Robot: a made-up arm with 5 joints. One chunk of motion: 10 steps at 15 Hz.
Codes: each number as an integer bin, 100 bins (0 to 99) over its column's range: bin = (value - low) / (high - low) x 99, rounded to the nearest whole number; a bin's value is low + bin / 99 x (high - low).
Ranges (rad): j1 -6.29..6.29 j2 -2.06..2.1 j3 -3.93..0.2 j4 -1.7..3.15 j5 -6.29..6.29
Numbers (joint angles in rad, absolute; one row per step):
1: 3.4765 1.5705 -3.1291 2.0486 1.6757
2: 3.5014 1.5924 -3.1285 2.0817 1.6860
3: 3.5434 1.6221 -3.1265 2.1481 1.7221
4: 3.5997 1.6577 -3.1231 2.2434 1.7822
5: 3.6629 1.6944 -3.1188 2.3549 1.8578
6: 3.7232 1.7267 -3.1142 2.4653 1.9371
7: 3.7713 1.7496 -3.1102 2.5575 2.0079
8: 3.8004 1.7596 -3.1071 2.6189 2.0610
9: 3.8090 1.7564 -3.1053 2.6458 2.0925
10: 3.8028 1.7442 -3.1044 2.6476 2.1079
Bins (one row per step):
1: 77 86 19 77 63
2: 77 87 19 77 63
3: 77 88 19 79 63
4: 78 88 19 80 64
5: 78 89 19 83 64
6: 79 90 20 85 65
7: 79 91 20 87 65
8: 79 91 20 88 66
9: 79 91 20 89 66
10: 79 91 20 89 66

